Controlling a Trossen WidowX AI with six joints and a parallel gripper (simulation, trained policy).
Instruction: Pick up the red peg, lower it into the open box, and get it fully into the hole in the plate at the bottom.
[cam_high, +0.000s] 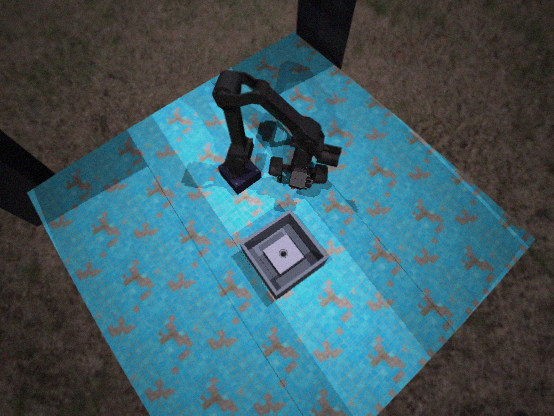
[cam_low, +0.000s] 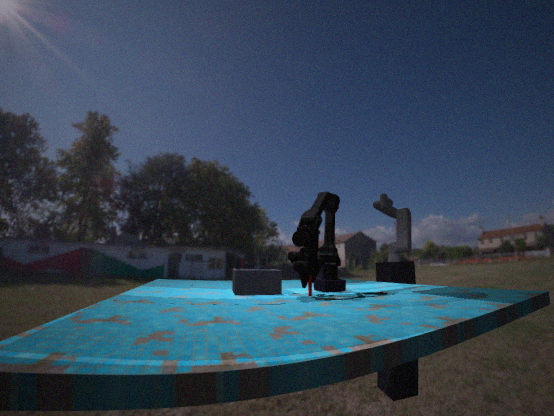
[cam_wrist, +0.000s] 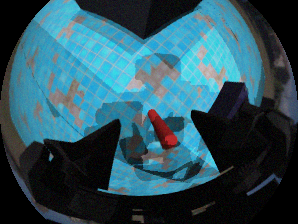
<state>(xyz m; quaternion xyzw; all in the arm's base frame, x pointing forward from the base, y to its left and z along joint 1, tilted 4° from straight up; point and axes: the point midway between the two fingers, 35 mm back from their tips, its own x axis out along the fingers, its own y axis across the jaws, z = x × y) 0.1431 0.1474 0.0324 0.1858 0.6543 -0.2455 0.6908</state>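
Now: the red peg 10 mm behind my gripper tip. From my gripper tip the other things lie so: grey box (200 mm ahead, 150 mm to the right, 10 mm below); light plate (200 mm ahead, 150 mm to the right).
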